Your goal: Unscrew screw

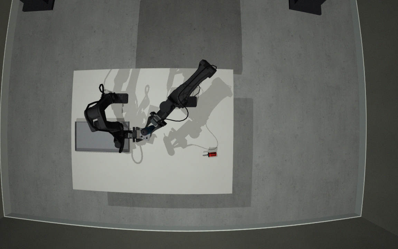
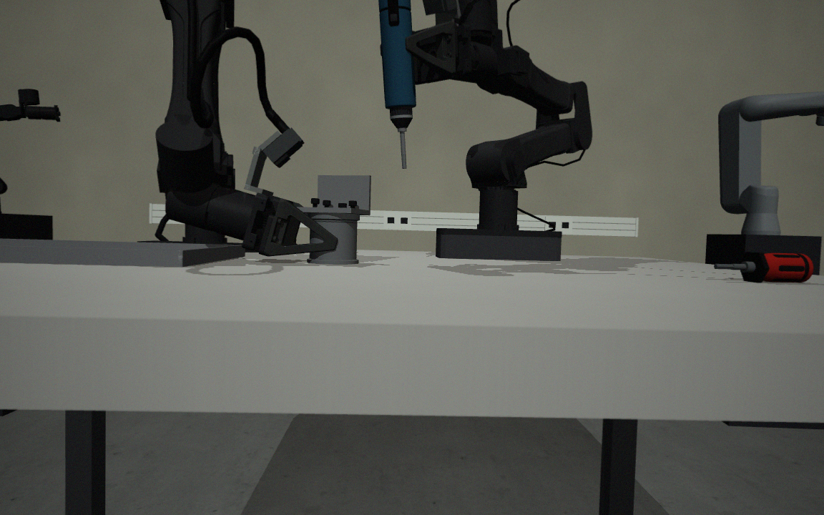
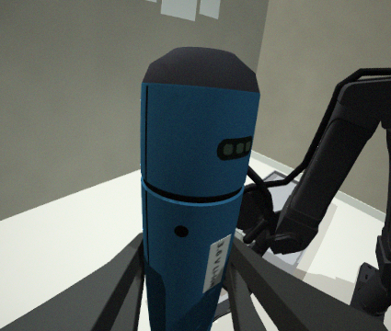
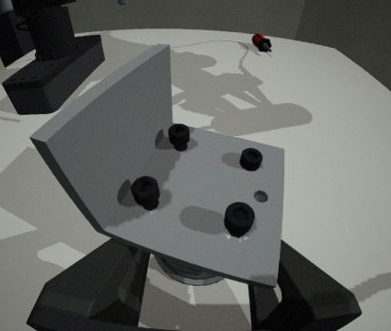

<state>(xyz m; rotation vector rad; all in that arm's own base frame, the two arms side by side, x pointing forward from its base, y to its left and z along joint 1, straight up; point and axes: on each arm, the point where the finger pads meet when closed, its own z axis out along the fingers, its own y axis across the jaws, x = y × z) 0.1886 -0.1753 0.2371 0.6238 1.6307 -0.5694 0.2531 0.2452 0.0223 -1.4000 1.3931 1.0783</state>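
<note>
Now: the joint module right at my right hand. From my right hand the other things lie so: flat grey plate: 4 cm ahead, 34 cm to the right, 2 cm below; then grey l-shaped bracket: 5 cm above; then screwdriver bit: 6 cm behind, 8 cm to the left, 12 cm above.
</note>
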